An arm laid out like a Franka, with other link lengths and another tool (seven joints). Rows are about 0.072 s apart.
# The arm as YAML. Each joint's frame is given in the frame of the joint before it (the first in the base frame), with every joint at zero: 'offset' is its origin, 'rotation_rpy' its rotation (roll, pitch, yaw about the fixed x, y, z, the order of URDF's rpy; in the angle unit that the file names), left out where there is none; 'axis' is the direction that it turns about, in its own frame. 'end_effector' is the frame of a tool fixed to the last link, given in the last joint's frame.
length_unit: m
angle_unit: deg
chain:
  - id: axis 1
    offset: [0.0, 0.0, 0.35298]
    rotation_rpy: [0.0, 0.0, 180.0]
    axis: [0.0, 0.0, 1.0]
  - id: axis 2
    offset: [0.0, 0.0, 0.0]
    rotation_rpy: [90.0, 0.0, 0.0]
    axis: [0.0, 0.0, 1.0]
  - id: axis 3
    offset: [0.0, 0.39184, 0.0]
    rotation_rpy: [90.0, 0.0, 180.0]
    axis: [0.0, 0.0, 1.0]
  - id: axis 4
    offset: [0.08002, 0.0, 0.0]
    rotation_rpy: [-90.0, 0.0, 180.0]
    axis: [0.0, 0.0, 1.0]
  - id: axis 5
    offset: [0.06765, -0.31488, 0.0]
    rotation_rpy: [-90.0, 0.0, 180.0]
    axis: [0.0, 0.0, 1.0]
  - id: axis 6
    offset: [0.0, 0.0, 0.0]
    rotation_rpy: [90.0, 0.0, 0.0]
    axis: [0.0, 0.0, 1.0]
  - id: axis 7
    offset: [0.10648, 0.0, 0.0]
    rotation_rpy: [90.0, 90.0, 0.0]
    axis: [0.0, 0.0, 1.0]
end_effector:
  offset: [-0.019, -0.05, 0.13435]
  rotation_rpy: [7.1, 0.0, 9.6]
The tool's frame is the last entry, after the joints.
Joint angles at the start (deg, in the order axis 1, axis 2, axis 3, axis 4, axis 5, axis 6, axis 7):
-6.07 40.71 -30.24 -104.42 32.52 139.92 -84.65
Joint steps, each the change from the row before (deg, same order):
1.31 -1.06 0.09 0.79 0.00 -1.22 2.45
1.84 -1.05 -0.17 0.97 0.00 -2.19 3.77
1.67 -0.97 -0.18 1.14 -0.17 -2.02 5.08
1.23 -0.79 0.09 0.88 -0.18 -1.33 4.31
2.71 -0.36 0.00 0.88 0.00 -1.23 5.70
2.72 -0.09 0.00 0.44 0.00 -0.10 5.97
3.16 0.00 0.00 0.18 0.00 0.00 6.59
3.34 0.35 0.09 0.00 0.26 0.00 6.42
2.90 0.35 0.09 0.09 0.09 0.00 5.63
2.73 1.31 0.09 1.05 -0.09 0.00 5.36
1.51 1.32 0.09 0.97 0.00 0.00 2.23
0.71 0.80 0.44 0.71 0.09 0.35 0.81
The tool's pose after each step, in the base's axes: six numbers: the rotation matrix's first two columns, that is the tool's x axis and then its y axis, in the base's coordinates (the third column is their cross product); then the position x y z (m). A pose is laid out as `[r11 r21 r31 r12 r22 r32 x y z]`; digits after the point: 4 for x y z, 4 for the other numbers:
[-0.3340 0.9422 -0.0267 0.9418 0.3324 -0.0503 0.5338 -0.3698 0.2948]
[-0.3077 0.9515 -0.0058 0.9510 0.3073 -0.0348 0.5461 -0.3485 0.3066]
[-0.2596 0.9656 0.0135 0.9654 0.2598 -0.0220 0.5566 -0.3281 0.3193]
[-0.2181 0.9755 0.0287 0.9758 0.2185 -0.0116 0.5649 -0.3108 0.3294]
[-0.1746 0.9834 0.0483 0.9845 0.1753 -0.0090 0.5787 -0.2780 0.3359]
[-0.1220 0.9908 0.0579 0.9924 0.1226 -0.0077 0.5901 -0.2458 0.3392]
[-0.0640 0.9955 0.0697 0.9978 0.0650 -0.0122 0.6001 -0.2079 0.3402]
[-0.0088 0.9964 0.0845 0.9996 0.0109 -0.0251 0.6079 -0.1666 0.3365]
[0.0383 0.9949 0.0938 0.9987 -0.0348 -0.0380 0.6134 -0.1302 0.3334]
[0.0766 0.9928 0.0917 0.9961 -0.0721 -0.0516 0.6221 -0.0947 0.3265]
[0.0832 0.9928 0.0859 0.9951 -0.0781 -0.0606 0.6282 -0.0745 0.3187]
[0.0766 0.9935 0.0847 0.9957 -0.0717 -0.0588 0.6332 -0.0616 0.3138]

